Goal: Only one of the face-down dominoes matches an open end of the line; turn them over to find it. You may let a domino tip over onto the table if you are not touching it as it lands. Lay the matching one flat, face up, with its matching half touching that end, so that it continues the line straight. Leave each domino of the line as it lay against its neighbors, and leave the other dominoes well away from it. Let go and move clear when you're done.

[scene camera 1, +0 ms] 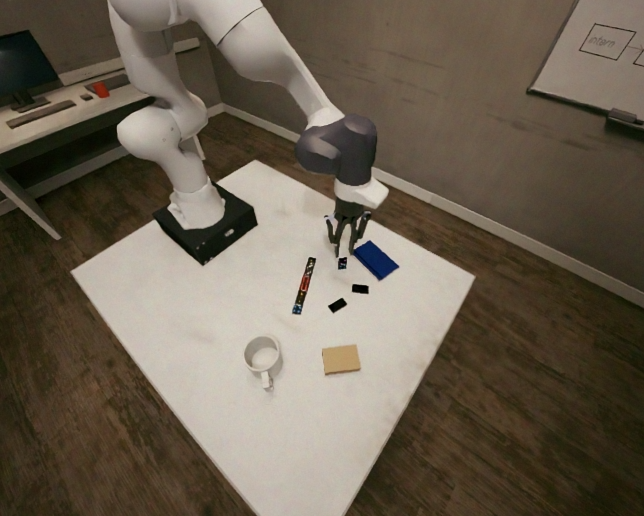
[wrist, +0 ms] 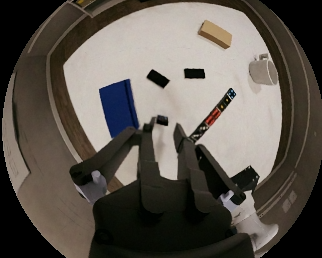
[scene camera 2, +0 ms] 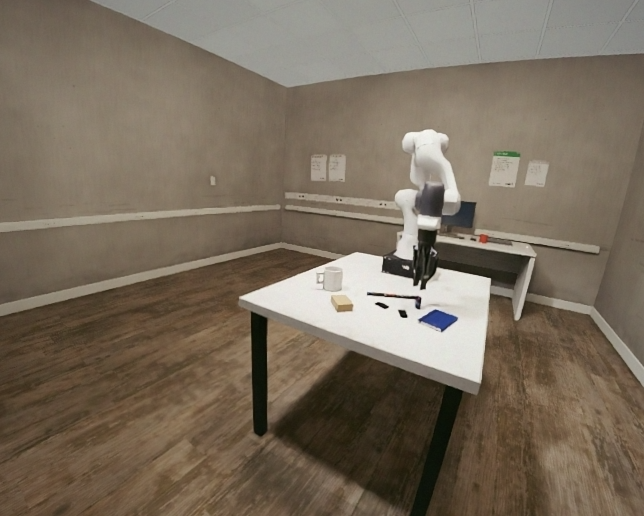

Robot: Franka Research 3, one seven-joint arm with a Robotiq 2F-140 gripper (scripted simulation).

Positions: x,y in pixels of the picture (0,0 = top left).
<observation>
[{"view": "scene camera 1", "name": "my gripper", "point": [343,253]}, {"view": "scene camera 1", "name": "white mug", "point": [260,352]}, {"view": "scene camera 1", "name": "tan block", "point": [343,359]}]
</observation>
